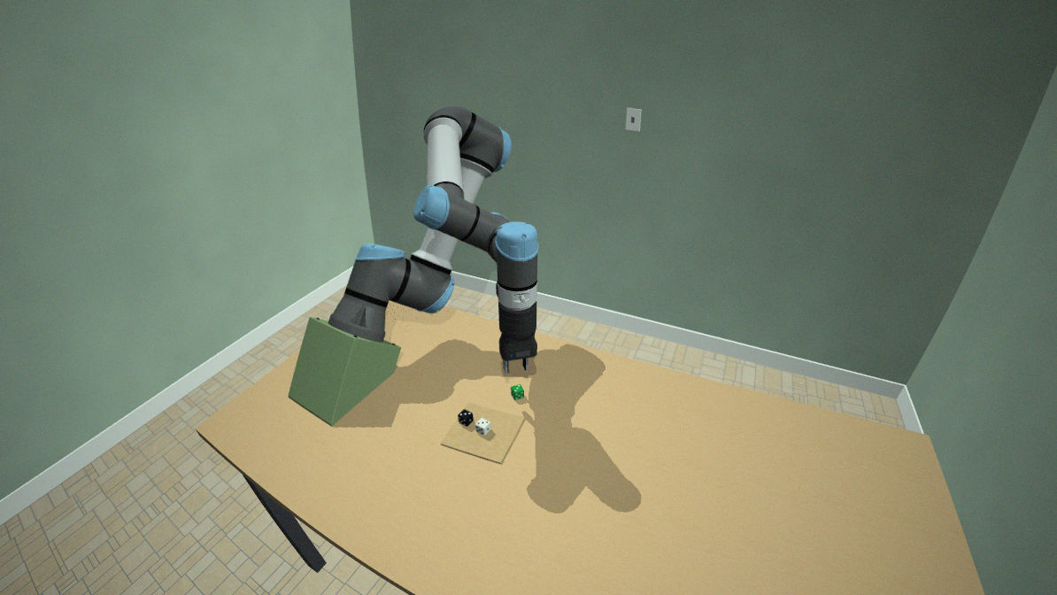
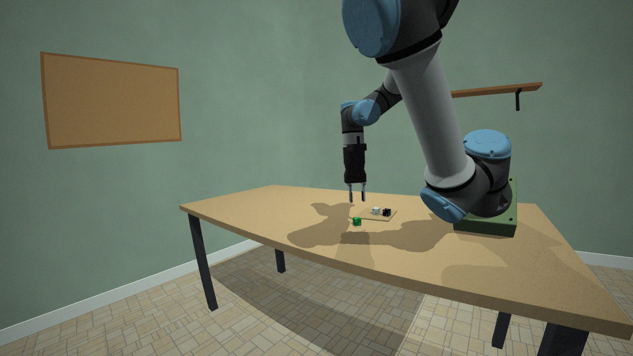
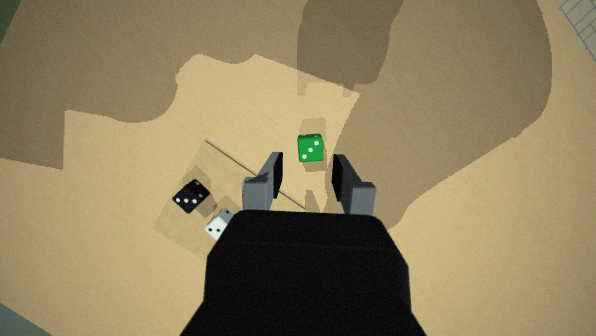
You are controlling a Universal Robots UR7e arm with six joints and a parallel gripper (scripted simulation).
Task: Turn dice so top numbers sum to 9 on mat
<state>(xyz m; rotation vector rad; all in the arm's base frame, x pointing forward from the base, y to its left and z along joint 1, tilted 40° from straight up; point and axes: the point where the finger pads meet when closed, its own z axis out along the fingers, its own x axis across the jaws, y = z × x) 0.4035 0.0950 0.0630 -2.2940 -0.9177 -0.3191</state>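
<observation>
My hand is 9 cm above the green die. From my hand the other things lie so: white die 13 cm to the right, 9 cm below; black die 13 cm to the right, 9 cm below, 5 cm behind; tan mat 14 cm to the right, 10 cm below.
</observation>
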